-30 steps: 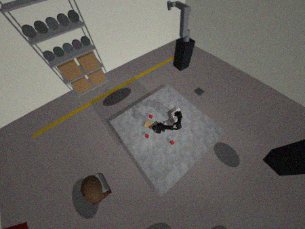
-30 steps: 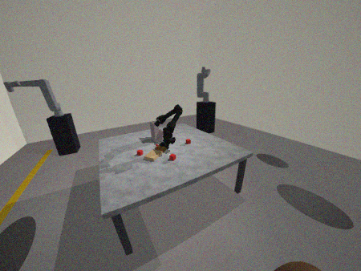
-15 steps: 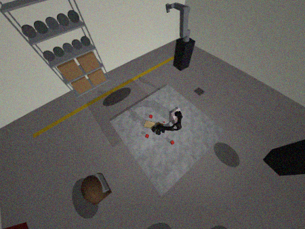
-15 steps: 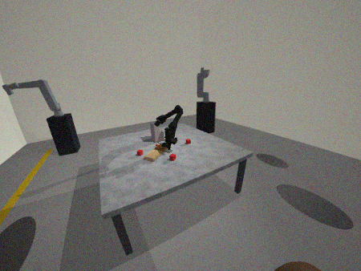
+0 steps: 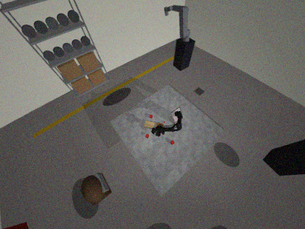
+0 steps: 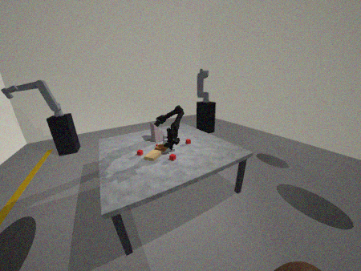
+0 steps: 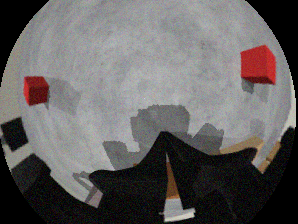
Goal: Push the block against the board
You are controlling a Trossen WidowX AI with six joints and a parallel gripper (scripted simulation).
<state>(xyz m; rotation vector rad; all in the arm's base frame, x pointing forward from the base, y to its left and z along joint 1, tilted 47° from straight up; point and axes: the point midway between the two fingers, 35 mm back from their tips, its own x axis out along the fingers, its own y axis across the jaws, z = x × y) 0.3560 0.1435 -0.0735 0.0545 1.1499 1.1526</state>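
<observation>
My gripper tip is 80 mm to the left of the square block, 80 mm past it and 10 mm below it. Round my gripper tip: tan board: 190 mm to the right, 30 mm ahead, 10 mm above.
</observation>
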